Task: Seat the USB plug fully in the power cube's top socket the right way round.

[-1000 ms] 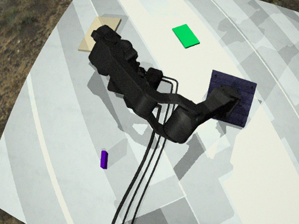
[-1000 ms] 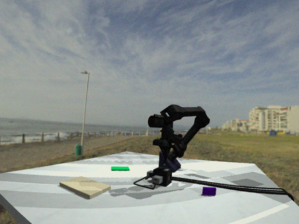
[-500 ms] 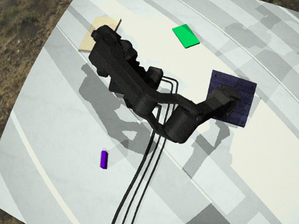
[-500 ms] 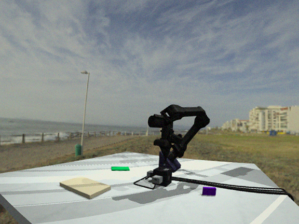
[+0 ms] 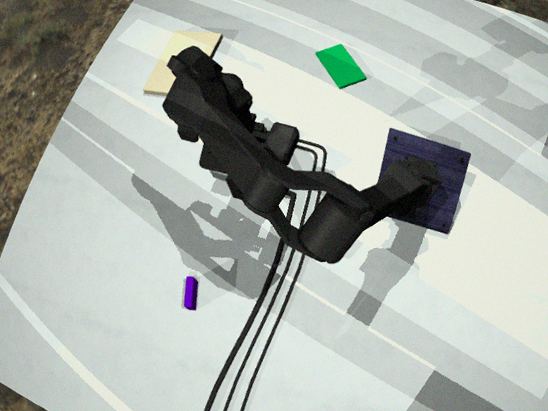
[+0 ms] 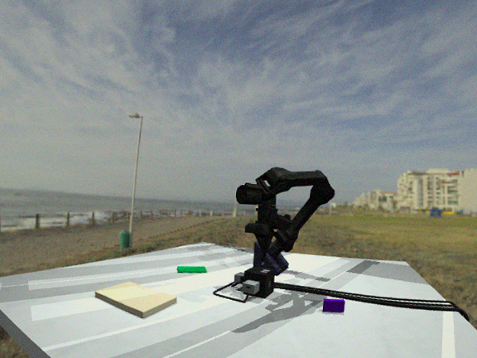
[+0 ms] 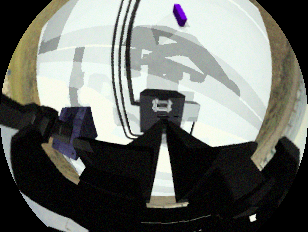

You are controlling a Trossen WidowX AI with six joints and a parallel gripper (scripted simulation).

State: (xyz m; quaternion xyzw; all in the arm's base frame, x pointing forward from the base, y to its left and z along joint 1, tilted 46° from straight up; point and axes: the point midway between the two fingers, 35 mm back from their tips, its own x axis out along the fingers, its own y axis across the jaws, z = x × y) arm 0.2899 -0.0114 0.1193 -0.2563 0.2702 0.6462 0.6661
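Now: gripper tip 2 cm above the USB plug. From my gripper tip the other things lie so: green card 8 cm behind, 35 cm to the right, 13 cm below; purple block 4 cm ahead, 23 cm to the left, 12 cm below; tan slab 28 cm ahead, 27 cm to the right, 12 cm below.
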